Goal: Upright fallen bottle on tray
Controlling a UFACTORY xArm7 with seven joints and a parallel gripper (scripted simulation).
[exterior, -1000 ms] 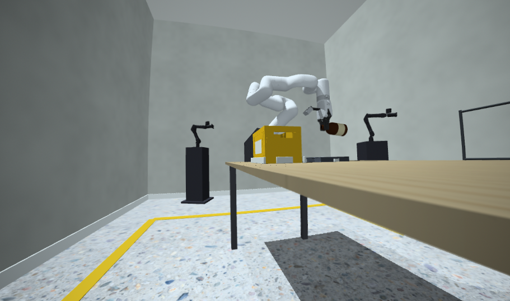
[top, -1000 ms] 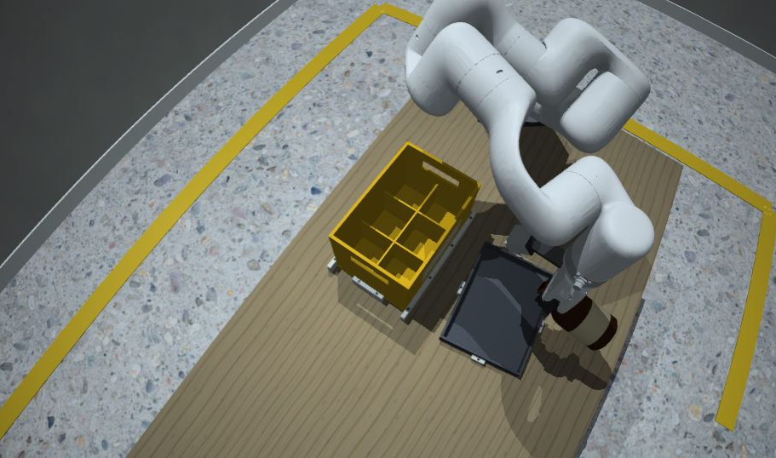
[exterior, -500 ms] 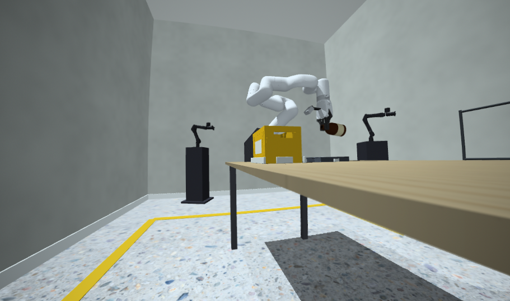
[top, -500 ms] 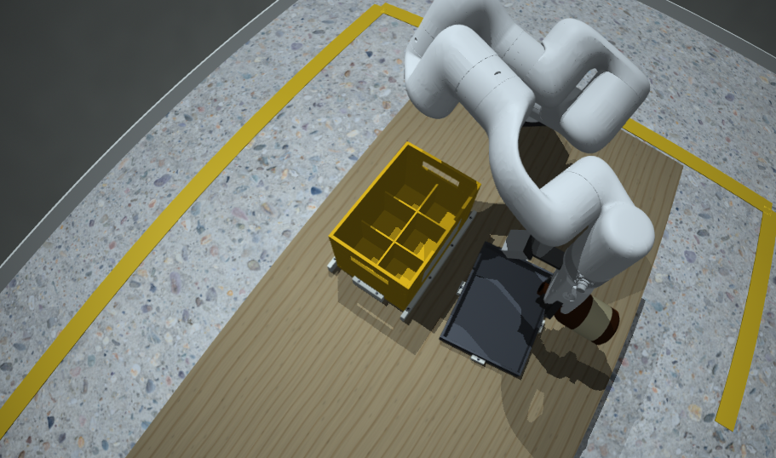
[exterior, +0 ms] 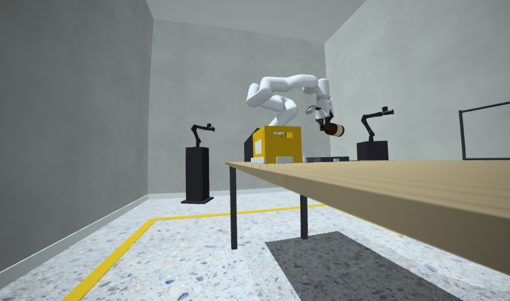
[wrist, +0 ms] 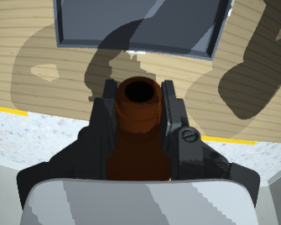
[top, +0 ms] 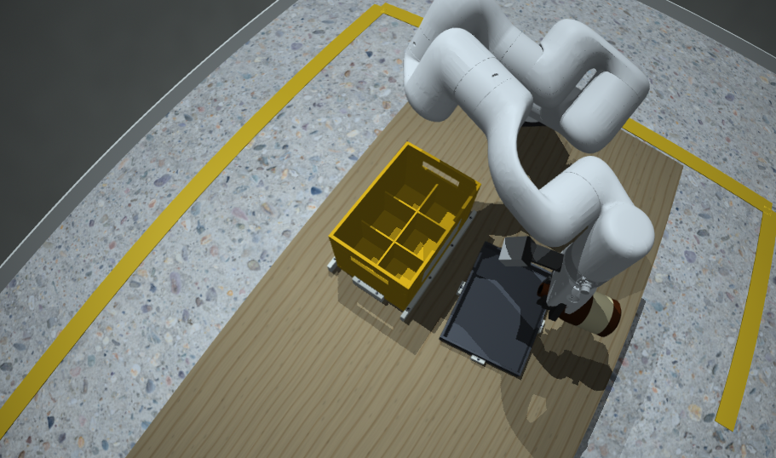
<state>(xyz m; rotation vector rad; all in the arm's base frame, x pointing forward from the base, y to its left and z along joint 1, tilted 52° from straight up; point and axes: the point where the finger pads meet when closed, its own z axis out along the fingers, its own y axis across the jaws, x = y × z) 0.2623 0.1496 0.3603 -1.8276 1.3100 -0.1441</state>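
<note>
My gripper is now 30 mm past the brown bottle, 50 mm to the right of it and 10 mm above it. Also, from my hand: dark grey tray 20 mm ahead, 40 mm to the right, 190 mm below; yellow crate 100 mm ahead, 300 mm to the right, 120 mm below.
</note>
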